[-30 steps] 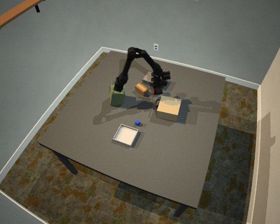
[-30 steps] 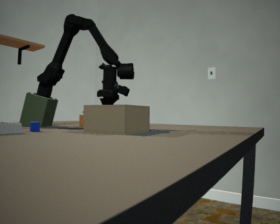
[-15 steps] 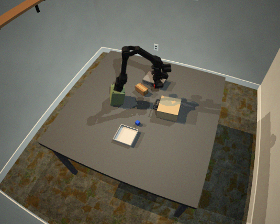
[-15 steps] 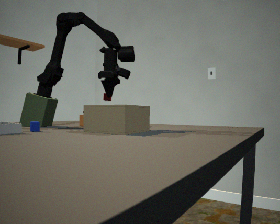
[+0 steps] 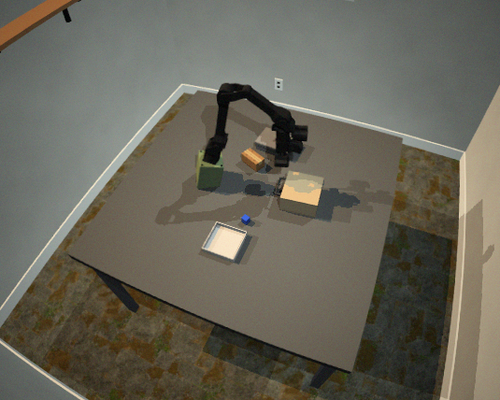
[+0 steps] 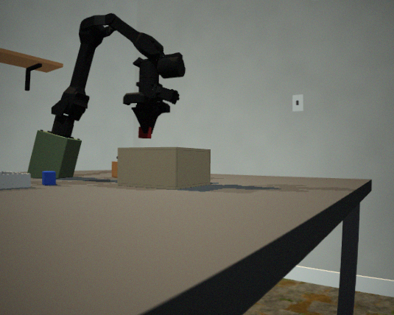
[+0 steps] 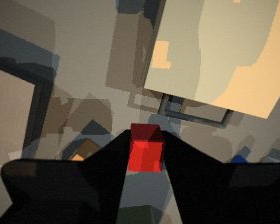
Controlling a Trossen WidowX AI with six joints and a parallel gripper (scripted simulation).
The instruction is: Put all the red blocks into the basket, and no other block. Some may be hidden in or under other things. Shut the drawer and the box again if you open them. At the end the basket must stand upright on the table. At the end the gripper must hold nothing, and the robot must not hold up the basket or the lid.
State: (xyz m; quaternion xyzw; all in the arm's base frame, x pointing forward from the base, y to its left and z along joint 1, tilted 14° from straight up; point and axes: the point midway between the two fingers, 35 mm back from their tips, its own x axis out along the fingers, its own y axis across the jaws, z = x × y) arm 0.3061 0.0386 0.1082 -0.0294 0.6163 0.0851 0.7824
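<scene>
The grey lid is 240 mm to the left of my hand, 120 mm below it and 80 mm behind it. Round my hand: white basket (390 mm to the right, 160 mm below, 150 mm behind); then orange box (160 mm behind, 130 mm below, 90 mm to the left); then tan drawer cabinet (130 mm below, 120 mm ahead, 80 mm to the right).
</scene>
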